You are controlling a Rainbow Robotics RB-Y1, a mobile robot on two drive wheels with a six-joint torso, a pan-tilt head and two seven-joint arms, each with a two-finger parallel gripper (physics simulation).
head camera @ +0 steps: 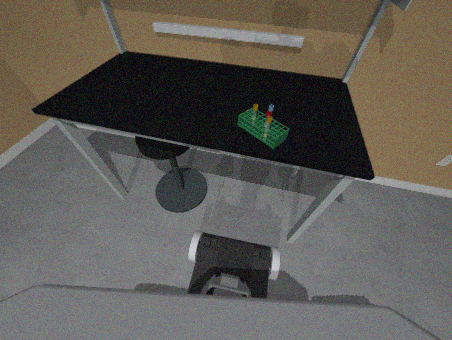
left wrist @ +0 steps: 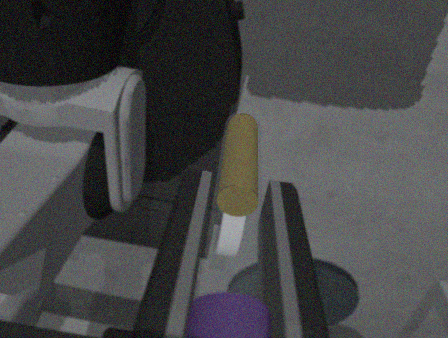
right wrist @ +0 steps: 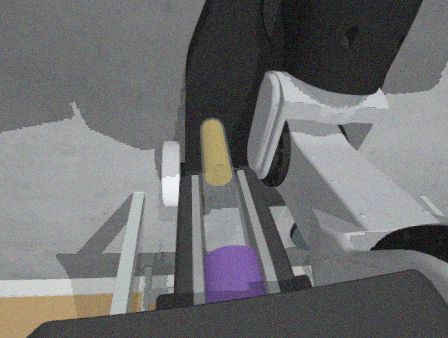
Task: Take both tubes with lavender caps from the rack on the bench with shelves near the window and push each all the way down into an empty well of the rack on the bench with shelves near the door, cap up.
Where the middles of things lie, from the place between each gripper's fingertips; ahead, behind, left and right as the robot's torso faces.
I see the green rack (head camera: 274, 137) 730 mm ahead of my left hand, 350 mm to the right of it and 400 mm above it.
My right gripper is now 730 mm short of the green rack, 400 mm below it and 80 mm to the right of it.
